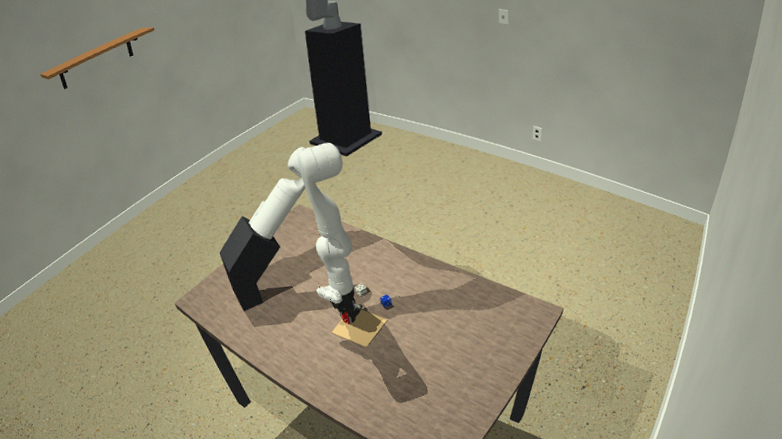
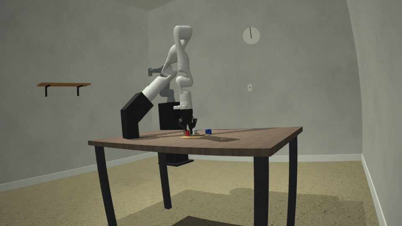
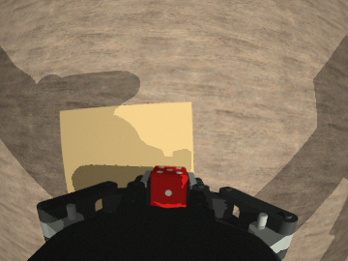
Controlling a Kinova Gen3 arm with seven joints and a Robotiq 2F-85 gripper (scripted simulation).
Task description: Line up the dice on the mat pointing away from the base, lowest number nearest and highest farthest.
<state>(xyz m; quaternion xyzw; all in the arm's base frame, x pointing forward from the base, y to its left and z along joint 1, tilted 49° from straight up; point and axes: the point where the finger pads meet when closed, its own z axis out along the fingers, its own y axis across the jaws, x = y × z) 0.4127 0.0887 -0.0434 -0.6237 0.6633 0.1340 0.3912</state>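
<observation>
My hand is 1 cm above the red die. Round my hand: blue die: 5 cm ahead, 14 cm to the left, 1 cm below; tan mat: 5 cm ahead, 3 cm below; white die: 6 cm behind, 14 cm to the left, 1 cm below.
</observation>
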